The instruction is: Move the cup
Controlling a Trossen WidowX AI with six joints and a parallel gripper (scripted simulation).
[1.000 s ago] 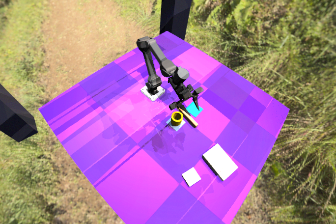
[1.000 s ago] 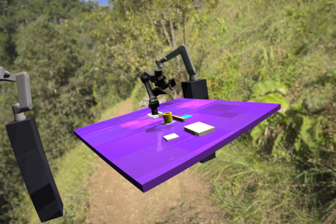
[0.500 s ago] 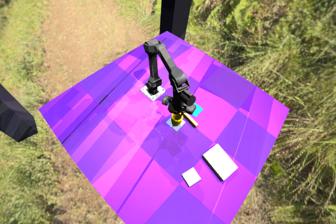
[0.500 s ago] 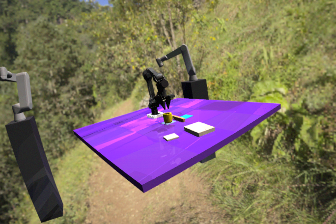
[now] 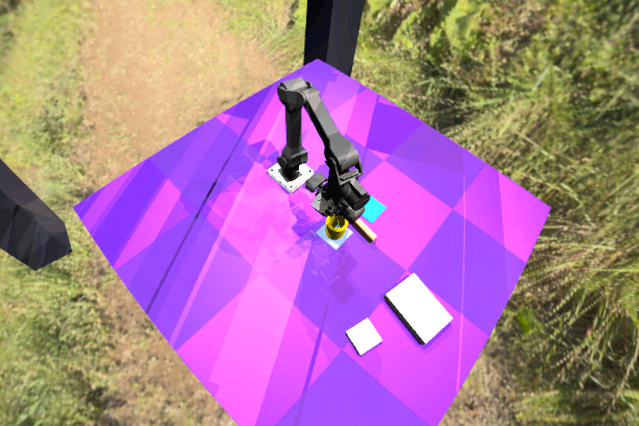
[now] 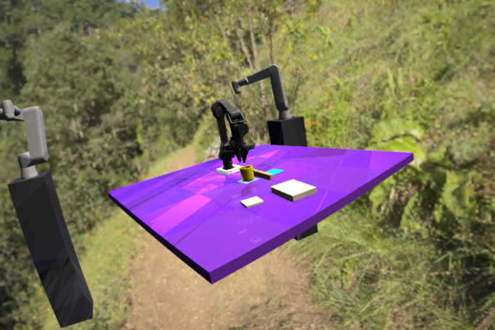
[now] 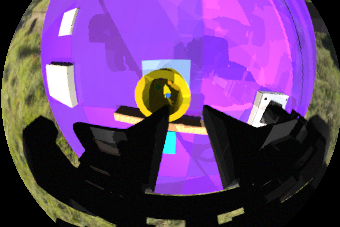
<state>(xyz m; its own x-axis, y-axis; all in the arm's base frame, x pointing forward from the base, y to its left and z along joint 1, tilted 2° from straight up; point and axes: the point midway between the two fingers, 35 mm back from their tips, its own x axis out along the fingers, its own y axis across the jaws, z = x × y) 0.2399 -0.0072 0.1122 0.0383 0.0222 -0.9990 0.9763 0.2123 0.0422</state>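
My gripper tip is 6 cm above the yellow cup and 2 cm short of it. The rest, counted from my gripper tip: tan wooden bar (9 cm below, 8 cm to the left, 3 cm ahead); then cyan pad (17 cm to the left, 10 cm below, 2 cm ahead); then light blue pad (10 cm below, 3 cm ahead).
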